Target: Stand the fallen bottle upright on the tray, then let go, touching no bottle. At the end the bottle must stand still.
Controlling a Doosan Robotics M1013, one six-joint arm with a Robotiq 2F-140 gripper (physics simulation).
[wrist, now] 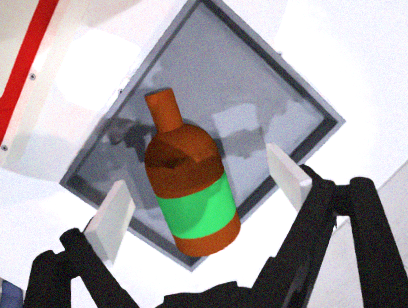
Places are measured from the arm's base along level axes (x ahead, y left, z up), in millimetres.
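Where they show: gripper, fingertip midpoint: (197, 176).
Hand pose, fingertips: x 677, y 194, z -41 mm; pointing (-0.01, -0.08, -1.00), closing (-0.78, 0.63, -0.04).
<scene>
Each offset is from my fingertips to the top centre of the thing. "*": to the spot under its first point.
A brown bottle {9 mm ahead, 9 mm right, 13 mm up} (187, 150) with a green label lies on its side in the grey tray {* 123 mm back, 15 mm right, 61 mm down} (260, 55). Its neck points to the upper left of the wrist view and its base to the lower right, near the tray's lower corner. My gripper (197, 176) is open, with one pale fingertip on each side of the bottle and a gap to it on both sides. The fingers stand across the bottle's body, nearer the camera than the tray. How high they are above the tray is hard to tell.
The tray has a raised rim all around. A red and white object {* 16 mm ahead, 188 mm right, 30 mm down} (25, 62) stands at the upper left, beyond the tray. A small blue thing (11, 294) shows at the lower left edge. A pale table surface surrounds the tray.
</scene>
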